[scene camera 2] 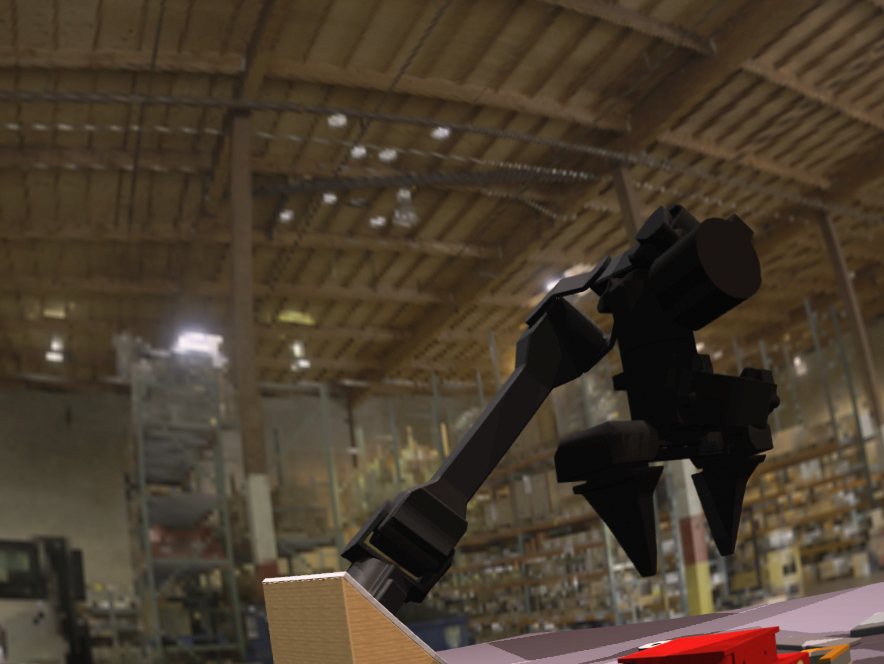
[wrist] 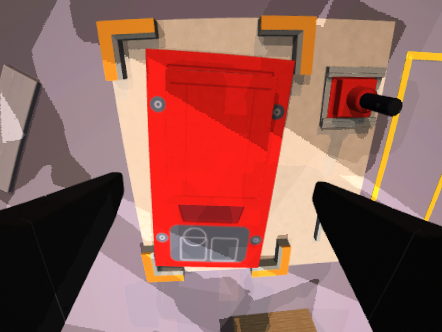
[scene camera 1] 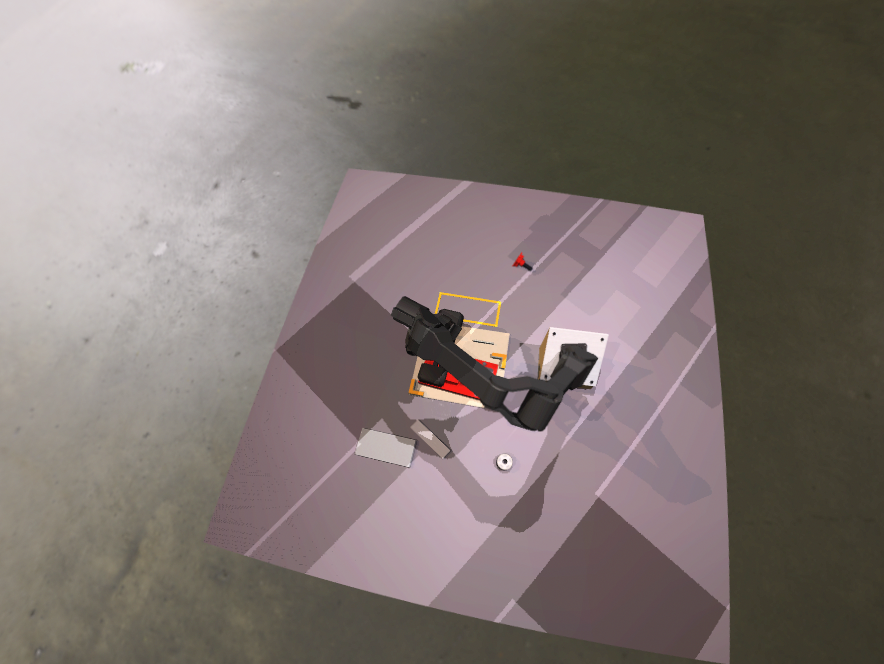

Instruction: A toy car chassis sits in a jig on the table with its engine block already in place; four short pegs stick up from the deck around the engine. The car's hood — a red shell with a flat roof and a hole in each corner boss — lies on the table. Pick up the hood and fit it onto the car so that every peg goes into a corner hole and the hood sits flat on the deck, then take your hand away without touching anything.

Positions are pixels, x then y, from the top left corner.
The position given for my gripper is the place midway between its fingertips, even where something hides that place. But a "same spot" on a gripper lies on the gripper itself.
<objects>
My gripper shows in scene camera 2, in the wrist view and in scene camera 1 [443,359]. The same spot on my gripper: [wrist: 58,236] is [scene camera 2: 727,497].
</objects>
